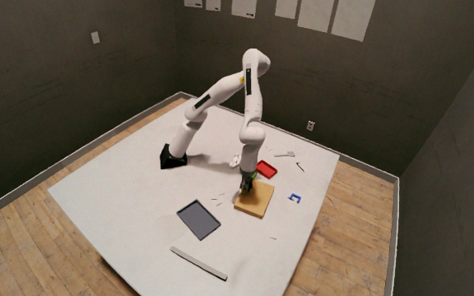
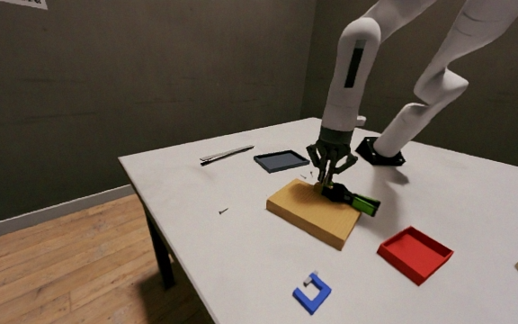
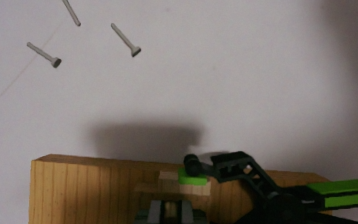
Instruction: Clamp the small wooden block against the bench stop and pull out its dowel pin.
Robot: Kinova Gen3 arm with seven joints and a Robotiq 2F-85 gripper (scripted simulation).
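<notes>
Right now my hand is 20 mm above the dowel pin. Round my hand: grey tray 260 mm to the right, 70 mm below, 50 mm behind; then red tray 220 mm to the left, 70 mm below, 40 mm behind; then small wooden block 40 mm below.
</notes>
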